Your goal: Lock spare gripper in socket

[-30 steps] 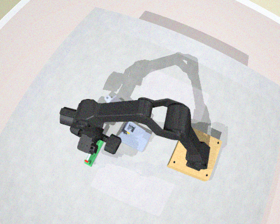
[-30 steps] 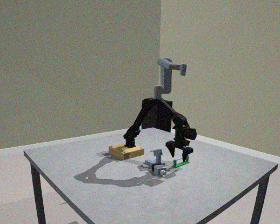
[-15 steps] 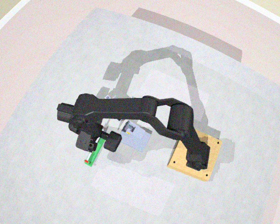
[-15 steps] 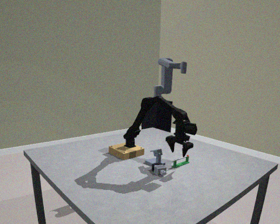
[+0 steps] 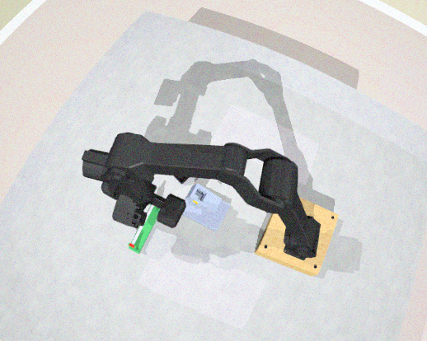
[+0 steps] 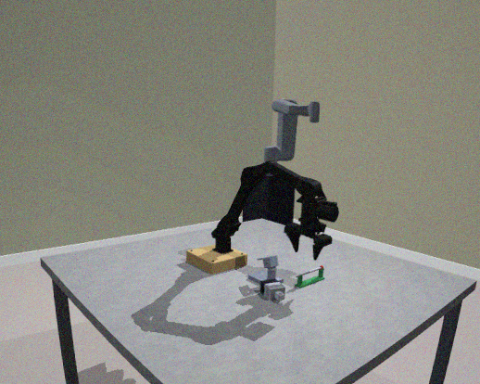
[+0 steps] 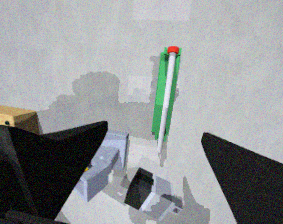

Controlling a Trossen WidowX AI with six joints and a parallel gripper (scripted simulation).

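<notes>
My gripper tip is now 180 mm to the left of the spare gripper, 90 mm above it and 20 mm short of it. From my gripper tip the other things lie so: narrow green cradle 80 mm below, 30 mm to the left, 10 mm ahead; then mount 100 mm behind, 90 mm to the right, 60 mm below.
</notes>
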